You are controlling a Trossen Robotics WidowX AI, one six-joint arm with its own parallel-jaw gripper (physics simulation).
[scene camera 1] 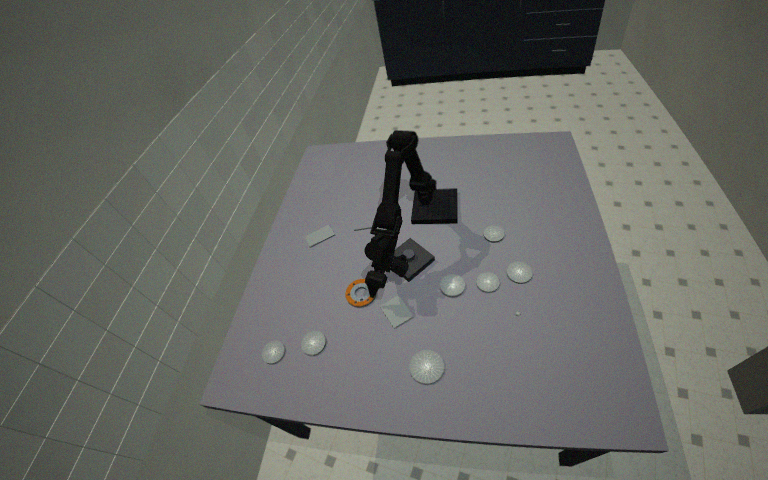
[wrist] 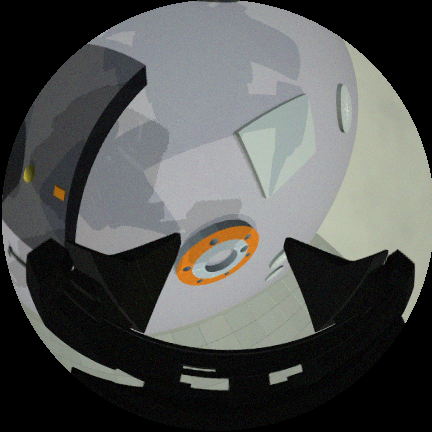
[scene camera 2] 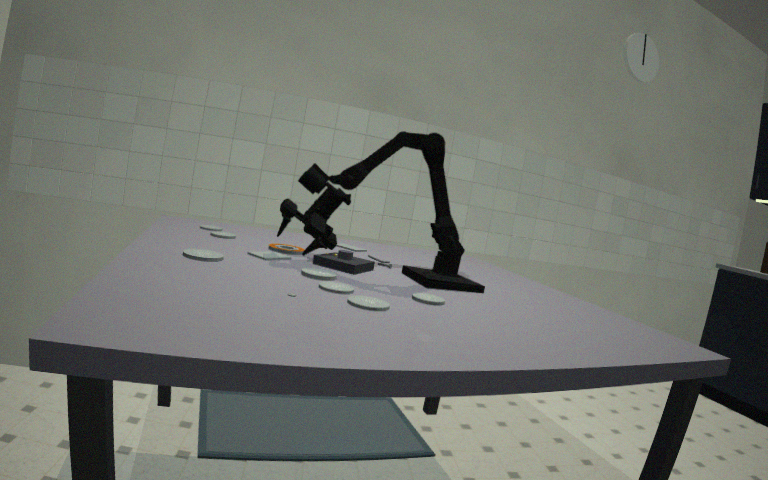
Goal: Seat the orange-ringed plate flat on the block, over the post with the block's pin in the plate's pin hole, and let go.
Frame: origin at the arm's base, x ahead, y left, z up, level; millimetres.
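Seen in the pictures: gripper, between the fingertips: (scene camera 1: 374, 290) (wrist: 233, 241) (scene camera 2: 290, 245); arm's base, origin of its link: (scene camera 1: 425, 199) (scene camera 2: 445, 273).
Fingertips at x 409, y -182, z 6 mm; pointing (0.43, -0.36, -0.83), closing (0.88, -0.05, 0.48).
Observation:
Pixels of each thing's top centre, then the offset from my fingertips to it. "pt": a spot on its surface instead.
- orange-ringed plate, centre of its top: (wrist: 221, 261) (scene camera 2: 286, 247) (scene camera 1: 360, 292) dx -4, dy -51, dz -14 mm
- dark square block, centre of its top: (scene camera 2: 346, 251) (scene camera 1: 408, 253) dx -126, dy +115, dz +19 mm
- round post, a spot on its surface: (scene camera 2: 345, 255) (scene camera 1: 414, 256) pt dx -119, dy +134, dz +10 mm
- orange mark, a spot on its surface: (wrist: 59, 193) pt dx -88, dy +73, dz +0 mm
- pale square tile, centre of its top: (wrist: 290, 142) (scene camera 2: 269, 254) (scene camera 1: 396, 311) dx +71, dy +71, dz -19 mm
- pale tile, centre of its top: (scene camera 2: 349, 246) (scene camera 1: 319, 235) dx -278, dy -244, dz -19 mm
- thin dark rod, centre of its top: (scene camera 1: 365, 225) dx -310, dy -60, dz -19 mm
The orange-ringed plate (scene camera 1: 351, 294) (scene camera 2: 273, 246) (wrist: 200, 251) lies on the table, apart from the block, with a pale centre, a central hole and small holes around its ring. My gripper (scene camera 1: 387, 280) (scene camera 2: 292, 243) (wrist: 233, 241) is open and empty, above the table beside the plate. In the wrist view the plate shows between and beyond the fingertips, nearer the left one. The dark square block (scene camera 1: 420, 262) (scene camera 2: 339, 263) (wrist: 75, 90) bears a round post (scene camera 1: 408, 254) (scene camera 2: 345, 255), a yellow pin (wrist: 29, 173) and an orange mark (wrist: 59, 193). The arm partly hides the block in scene camera 1.
A pale square tile (scene camera 1: 397, 313) (scene camera 2: 267, 255) (wrist: 295, 150) lies near the plate. Another pale tile (scene camera 1: 320, 236) and a thin dark rod (scene camera 1: 363, 229) lie on the far side. Several pale discs, including a large one (scene camera 1: 427, 366) (scene camera 2: 202, 255), are spread over the table.

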